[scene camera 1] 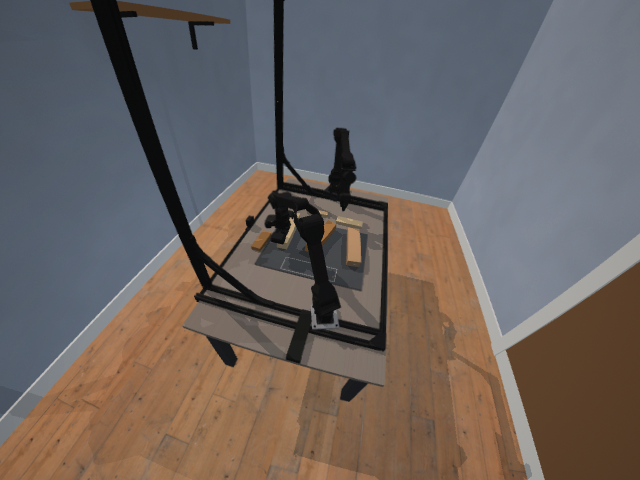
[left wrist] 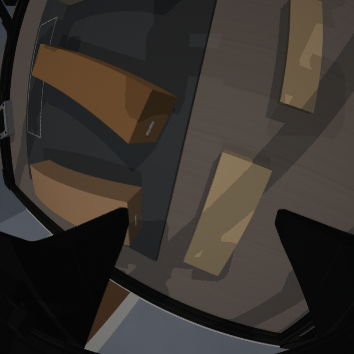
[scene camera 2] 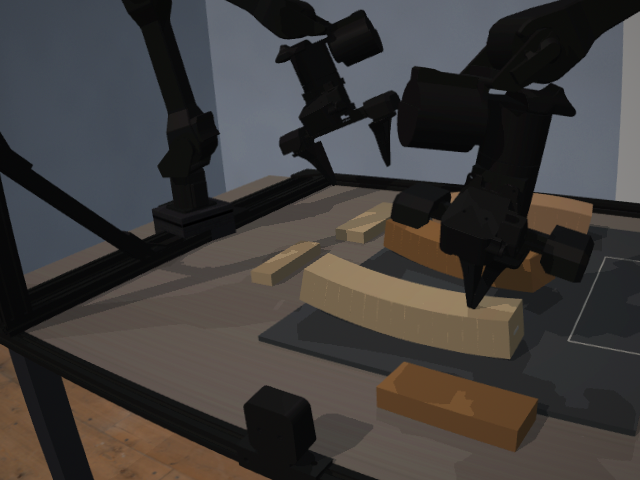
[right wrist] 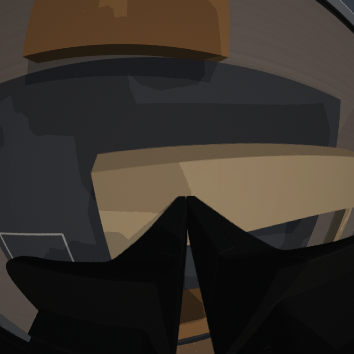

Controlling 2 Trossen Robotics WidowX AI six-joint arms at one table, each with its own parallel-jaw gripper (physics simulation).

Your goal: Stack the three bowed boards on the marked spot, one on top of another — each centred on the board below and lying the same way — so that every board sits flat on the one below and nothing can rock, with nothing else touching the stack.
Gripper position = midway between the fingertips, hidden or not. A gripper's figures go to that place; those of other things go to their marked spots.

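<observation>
A pale bowed board (scene camera 2: 435, 317) and a brown bowed board (scene camera 2: 422, 245) are 210 mm apart, measured at their marked spots. The pale bowed board is 600 mm from the lens, and the right gripper (scene camera 2: 472, 306) is 600 mm from the lens too. The brown bowed board is 800 mm from the lens, while the left gripper (scene camera 2: 361, 175) is 900 mm from the lens.
</observation>
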